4 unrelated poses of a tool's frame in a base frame.
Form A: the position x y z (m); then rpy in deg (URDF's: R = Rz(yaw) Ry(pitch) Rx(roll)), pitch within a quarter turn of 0, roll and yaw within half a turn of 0.
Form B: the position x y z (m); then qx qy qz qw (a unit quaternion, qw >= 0). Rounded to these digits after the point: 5 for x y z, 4 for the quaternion.
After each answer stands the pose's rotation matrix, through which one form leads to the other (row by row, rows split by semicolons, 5 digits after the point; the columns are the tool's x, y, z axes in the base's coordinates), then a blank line. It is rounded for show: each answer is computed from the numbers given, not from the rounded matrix.
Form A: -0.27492 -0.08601 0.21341 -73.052 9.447 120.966
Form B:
-0.27492 -0.08601 0.21341 -0.3498 -0.4836 0.7211 0.3519
-0.50755 -0.16917 -0.84485; 0.84584 -0.28462 -0.45116; -0.16414 -0.94360 0.28755

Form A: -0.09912 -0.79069 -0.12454 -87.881 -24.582 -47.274
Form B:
-0.09912 -0.79069 -0.12454 -0.6826 0.1314 -0.4174 0.5853
0.61700 0.30922 0.72367; -0.66803 -0.28030 0.68933; 0.41600 -0.90875 0.03362

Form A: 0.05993 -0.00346 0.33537 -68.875 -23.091 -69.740
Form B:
0.05993 -0.00346 0.33537 -0.5490 0.1813 -0.5548 0.5983
0.31854 0.46479 0.82614; -0.86297 -0.21840 0.45561; 0.39219 -0.85806 0.33153

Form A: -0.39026 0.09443 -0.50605 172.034 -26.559 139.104
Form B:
-0.39026 0.09443 -0.50605 -0.3541 -0.9042 -0.1434 0.1911
-0.67613 0.69521 -0.24399; 0.58560 0.70804 0.39466; 0.44712 0.12396 -0.88584

